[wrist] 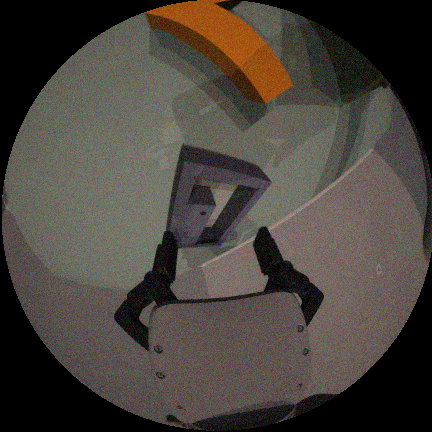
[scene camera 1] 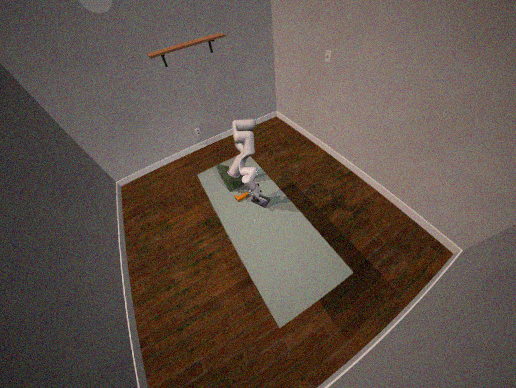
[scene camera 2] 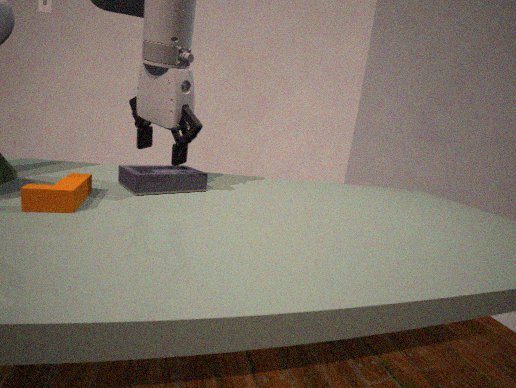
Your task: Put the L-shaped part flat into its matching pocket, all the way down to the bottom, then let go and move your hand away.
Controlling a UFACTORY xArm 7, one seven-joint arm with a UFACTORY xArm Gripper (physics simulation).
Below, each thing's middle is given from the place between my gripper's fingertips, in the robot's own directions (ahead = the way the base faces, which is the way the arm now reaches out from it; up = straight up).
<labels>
The orange L-shaped part (scene camera 2: 65,196) is 140 mm behind my hand, 110 mm to the right of it and 50 mm below it.
</labels>
